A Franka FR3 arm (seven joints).
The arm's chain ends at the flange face. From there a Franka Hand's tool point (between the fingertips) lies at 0.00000 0.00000 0.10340 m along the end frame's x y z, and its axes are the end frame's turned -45 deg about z.
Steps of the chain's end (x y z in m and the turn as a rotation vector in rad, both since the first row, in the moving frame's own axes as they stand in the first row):
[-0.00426 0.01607 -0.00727 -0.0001 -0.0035 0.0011]
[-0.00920 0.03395 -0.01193 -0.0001 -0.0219 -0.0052]
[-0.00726 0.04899 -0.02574 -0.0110 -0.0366 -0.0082]
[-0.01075 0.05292 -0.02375 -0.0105 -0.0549 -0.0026]
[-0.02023 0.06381 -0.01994 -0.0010 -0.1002 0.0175]
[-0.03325 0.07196 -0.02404 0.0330 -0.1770 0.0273]
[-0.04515 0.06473 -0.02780 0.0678 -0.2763 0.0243]
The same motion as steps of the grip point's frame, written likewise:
[-0.01464 0.00810 -0.00727 0.0024 -0.0025 0.0011]
[-0.03212 0.01591 -0.01195 0.0154 -0.0156 -0.0052]
[-0.04326 0.02765 -0.02582 0.0181 -0.0337 -0.0082]
[-0.04980 0.02658 -0.02391 0.0314 -0.0462 -0.0026]
[-0.06675 0.02351 -0.02046 0.0701 -0.0716 0.0175]
[-0.08466 0.01196 -0.02571 0.1485 -0.1018 0.0273]
[-0.09243 -0.01116 -0.03196 0.2433 -0.1474 0.0243]

